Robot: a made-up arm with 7 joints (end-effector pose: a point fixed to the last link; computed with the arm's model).
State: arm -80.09 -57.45 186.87 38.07 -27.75 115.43 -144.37
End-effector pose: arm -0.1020 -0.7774 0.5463 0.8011 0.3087 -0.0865 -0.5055
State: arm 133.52 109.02 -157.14 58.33 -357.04 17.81 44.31
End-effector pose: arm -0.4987 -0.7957 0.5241 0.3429 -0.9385 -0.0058 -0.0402
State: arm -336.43 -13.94 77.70 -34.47 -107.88 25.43 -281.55
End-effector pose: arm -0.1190 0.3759 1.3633 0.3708 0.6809 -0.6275 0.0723
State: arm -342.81 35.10 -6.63 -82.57 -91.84 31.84 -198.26
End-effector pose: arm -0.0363 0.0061 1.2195 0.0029 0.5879 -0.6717 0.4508
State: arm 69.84 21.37 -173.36 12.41 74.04 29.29 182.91
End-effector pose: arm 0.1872 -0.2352 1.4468 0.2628 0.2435 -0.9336 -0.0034
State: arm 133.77 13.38 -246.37 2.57 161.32 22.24 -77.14
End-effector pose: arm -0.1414 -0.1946 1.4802 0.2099 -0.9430 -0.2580 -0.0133
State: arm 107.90 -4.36 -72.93 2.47 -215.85 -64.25 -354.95
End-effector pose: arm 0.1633 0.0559 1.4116 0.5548 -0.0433 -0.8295 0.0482
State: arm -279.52 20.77 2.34 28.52 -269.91 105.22 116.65
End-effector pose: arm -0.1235 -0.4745 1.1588 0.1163 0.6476 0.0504 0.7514
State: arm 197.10 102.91 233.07 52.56 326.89 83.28 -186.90
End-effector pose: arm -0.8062 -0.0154 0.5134 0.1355 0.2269 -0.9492 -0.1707
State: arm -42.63 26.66 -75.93 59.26 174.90 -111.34 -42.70
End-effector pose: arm 0.0491 0.4710 0.9036 0.7617 0.0706 0.2546 0.5916
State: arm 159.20 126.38 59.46 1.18 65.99 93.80 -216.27
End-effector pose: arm -0.8320 -0.1381 -0.0852 0.1901 -0.2607 0.8291 -0.4566
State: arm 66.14 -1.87 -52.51 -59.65 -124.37 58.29 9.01
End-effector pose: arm -0.4197 0.2131 1.1332 0.7679 0.5358 0.3501 -0.0267
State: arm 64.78 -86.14 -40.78 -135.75 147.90 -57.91 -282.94
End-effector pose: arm -0.3730 0.2396 0.0734 0.9846 0.0204 0.1507 -0.0863
